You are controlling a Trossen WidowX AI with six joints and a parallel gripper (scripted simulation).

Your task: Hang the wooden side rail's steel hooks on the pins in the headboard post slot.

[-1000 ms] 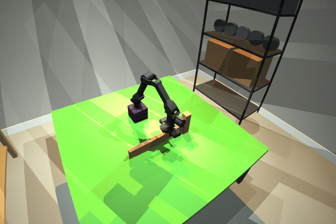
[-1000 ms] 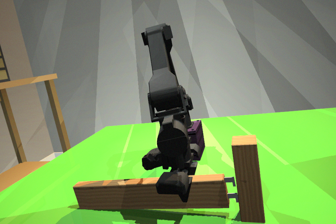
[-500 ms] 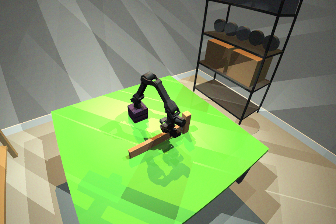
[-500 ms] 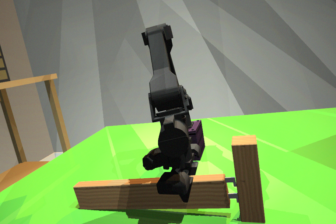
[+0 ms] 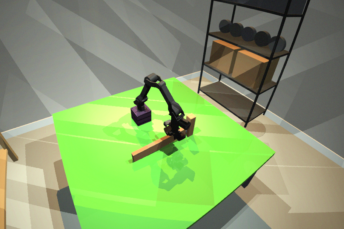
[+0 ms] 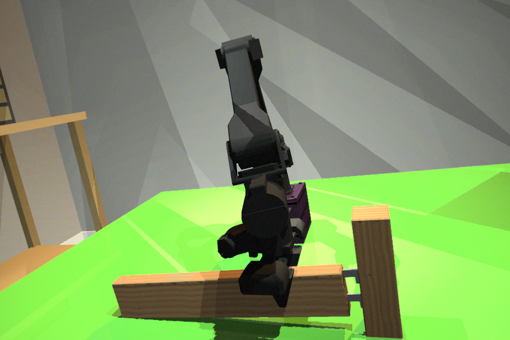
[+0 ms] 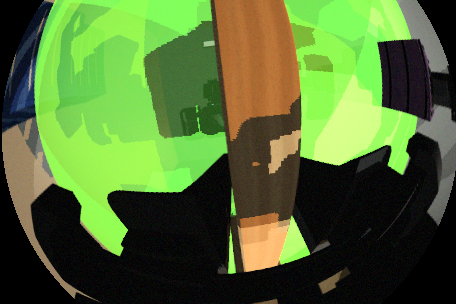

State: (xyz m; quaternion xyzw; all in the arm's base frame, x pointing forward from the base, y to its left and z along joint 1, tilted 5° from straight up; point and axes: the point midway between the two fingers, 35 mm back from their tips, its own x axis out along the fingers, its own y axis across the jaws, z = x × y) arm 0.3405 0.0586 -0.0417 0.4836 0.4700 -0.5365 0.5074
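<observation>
My gripper tip is now 1 cm short of the headboard post, 14 cm to the right of it and 4 cm below it.
</observation>
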